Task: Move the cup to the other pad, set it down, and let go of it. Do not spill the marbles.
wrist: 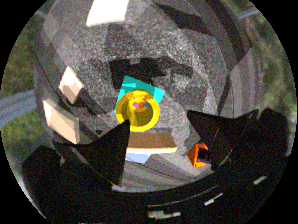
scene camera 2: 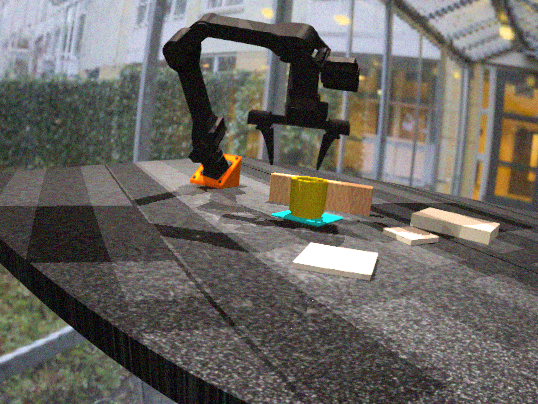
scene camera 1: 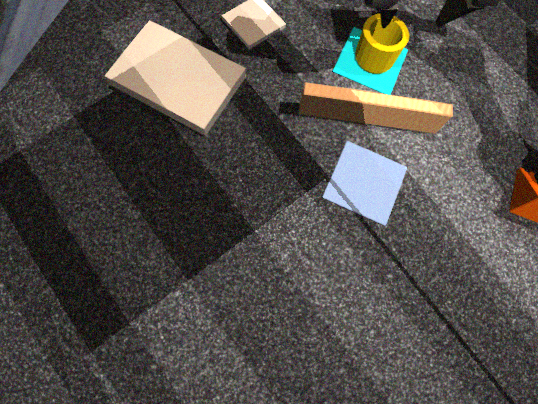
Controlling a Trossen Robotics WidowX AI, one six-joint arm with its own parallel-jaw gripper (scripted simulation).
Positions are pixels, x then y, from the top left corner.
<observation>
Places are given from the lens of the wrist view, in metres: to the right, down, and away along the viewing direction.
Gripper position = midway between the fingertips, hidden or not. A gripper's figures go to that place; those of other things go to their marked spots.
my gripper [wrist: 159, 117]: 0.01, 0.01, 0.10
yellow cup [wrist: 140, 119]: -0.02, 0.02, 0.15
large beige block [wrist: 63, 122]: -0.29, 0.04, 0.16
The marked spots on the yellow cup and the large beige block are 0.28 m apart.
</observation>
